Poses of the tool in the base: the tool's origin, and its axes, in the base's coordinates. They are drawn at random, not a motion.
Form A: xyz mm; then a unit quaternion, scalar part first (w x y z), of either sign.
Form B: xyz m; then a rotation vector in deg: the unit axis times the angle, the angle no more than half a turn. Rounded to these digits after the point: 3 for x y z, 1 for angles.
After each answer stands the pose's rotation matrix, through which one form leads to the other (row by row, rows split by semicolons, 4 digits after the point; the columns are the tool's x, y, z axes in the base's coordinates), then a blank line. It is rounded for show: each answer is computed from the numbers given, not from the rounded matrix.
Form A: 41, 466, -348, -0.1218, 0.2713, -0.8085, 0.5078
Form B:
0.041, 0.466, -0.348, -45.4, 135.2, -84.9
-0.8231 -0.3150 0.4725; -0.5624 0.3371 -0.7550; 0.0786 -0.8872 -0.4546

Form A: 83, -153, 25, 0.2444, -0.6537, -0.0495, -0.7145
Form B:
0.083, -0.153, 0.025, -102.3, -7.7, -111.8
-0.0259 0.4140 0.9099; -0.2845 -0.8756 0.3903; 0.9583 -0.2488 0.1405

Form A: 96, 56, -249, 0.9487, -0.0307, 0.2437, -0.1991
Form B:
0.096, 0.056, -0.249, -3.6, 28.4, -23.2
0.8019 0.3628 0.4746; -0.3927 0.9188 -0.0388; -0.4502 -0.1553 0.8793

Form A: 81, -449, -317, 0.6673, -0.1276, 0.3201, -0.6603
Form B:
0.081, -0.449, -0.317, -16.5, 41.4, -85.4
-0.0769 0.7995 0.5957; -0.9629 0.0955 -0.2524; -0.2587 -0.5930 0.7625

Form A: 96, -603, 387, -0.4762, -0.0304, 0.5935, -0.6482
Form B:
0.096, -0.603, 0.387, 4.3, -83.1, 90.8
-0.5447 -0.6534 -0.5258; 0.5812 0.1579 -0.7983; 0.6046 -0.7404 0.2937

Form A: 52, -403, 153, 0.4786, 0.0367, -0.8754, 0.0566
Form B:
0.052, -0.403, 0.153, 5.1, -122.4, 7.9
-0.5392 -0.1184 -0.8338; -0.0101 0.9909 -0.1342; 0.8421 -0.0640 -0.5354

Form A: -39, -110, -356, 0.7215, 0.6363, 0.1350, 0.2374
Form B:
-0.039, -0.110, -0.356, 80.5, 17.1, 30.0
0.8508 -0.1708 0.4969; 0.5144 0.0775 -0.8541; 0.1073 0.9823 0.1538

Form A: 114, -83, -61, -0.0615, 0.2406, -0.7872, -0.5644
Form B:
0.114, -0.083, -0.061, -41.7, 136.4, 97.8
-0.8766 -0.4483 -0.1748; -0.3094 0.2471 0.9183; -0.3685 0.8591 -0.3553

